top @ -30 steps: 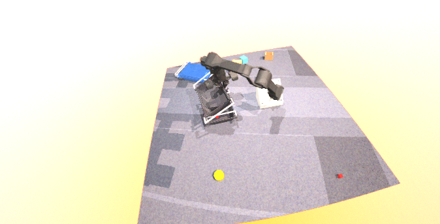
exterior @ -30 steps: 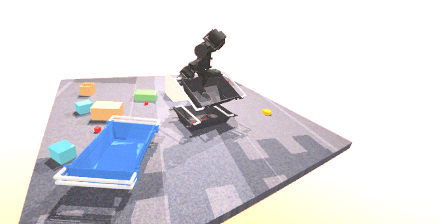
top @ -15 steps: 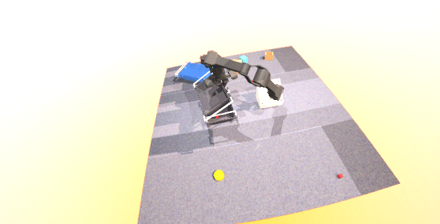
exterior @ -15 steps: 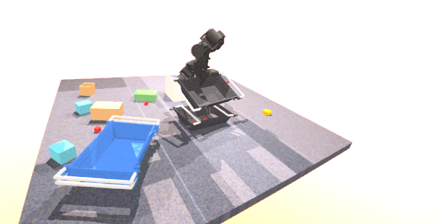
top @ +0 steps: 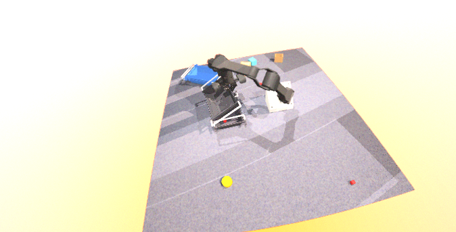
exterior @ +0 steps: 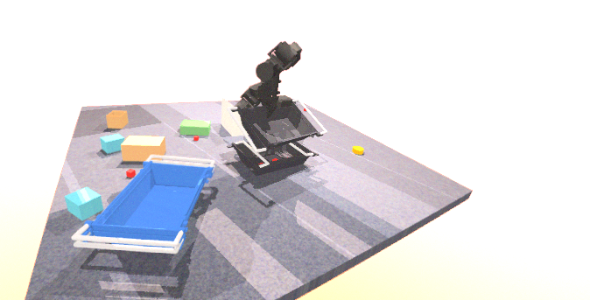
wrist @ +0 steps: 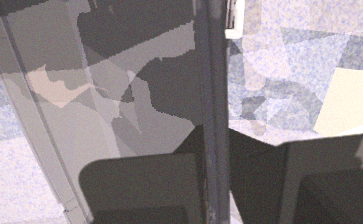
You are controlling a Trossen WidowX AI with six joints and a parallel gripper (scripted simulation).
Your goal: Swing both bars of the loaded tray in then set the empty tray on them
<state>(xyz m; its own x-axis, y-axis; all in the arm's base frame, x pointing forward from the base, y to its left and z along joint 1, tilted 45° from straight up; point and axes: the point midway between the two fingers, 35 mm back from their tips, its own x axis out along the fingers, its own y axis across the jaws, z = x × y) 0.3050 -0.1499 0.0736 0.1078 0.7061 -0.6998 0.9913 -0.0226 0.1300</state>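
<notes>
My gripper tip is 8 cm short of the dark tray and 1 cm to the right of it. The rest, counted from my gripper tip: green block 34 cm behind, 15 cm below, 14 cm to the right; then yellow disc 43 cm to the left, 16 cm below, 14 cm ahead.
</notes>
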